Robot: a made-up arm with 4 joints.
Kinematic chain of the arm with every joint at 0, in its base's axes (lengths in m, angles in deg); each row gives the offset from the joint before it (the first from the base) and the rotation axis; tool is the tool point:
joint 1: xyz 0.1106 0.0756 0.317 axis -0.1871 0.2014 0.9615
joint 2: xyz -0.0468 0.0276 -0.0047 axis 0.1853 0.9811 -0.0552
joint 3: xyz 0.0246 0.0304 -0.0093 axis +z
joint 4: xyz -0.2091 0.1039 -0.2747 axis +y
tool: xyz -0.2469 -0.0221 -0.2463
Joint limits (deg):
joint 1: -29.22..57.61
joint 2: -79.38..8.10
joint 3: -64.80..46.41
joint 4: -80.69..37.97
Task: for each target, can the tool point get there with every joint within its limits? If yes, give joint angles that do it. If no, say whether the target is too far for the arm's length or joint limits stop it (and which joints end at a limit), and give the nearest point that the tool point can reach.
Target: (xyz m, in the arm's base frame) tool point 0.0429 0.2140 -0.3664
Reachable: yes | joints 19.21 -26.05 -22.60 -31.91
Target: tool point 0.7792 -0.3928 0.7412
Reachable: no: too far | nearest point 0.5990 -0.1417 0.3270 | short by 0.517 m
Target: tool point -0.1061 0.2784 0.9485
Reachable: no: joint limits stop it (at a limit: joint 2, joint 4) | nearest point -0.4136 0.4534 0.0586 | short by 0.958 m
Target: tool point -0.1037 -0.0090 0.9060
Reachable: no: joint limits stop it (at a limit: joint 1, joint 2, joint 4) | nearest point -0.3632 -0.4046 0.2221 | short by 0.832 m
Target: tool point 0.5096 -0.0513 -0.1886
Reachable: yes | joints -1.50 -70.05 19.77 -23.06
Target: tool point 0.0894 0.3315 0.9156
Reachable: no: joint limits stop it (at a limit: joint 2, joint 3, joint 4) | nearest point 0.4461 0.4651 0.1701 | short by 0.837 m
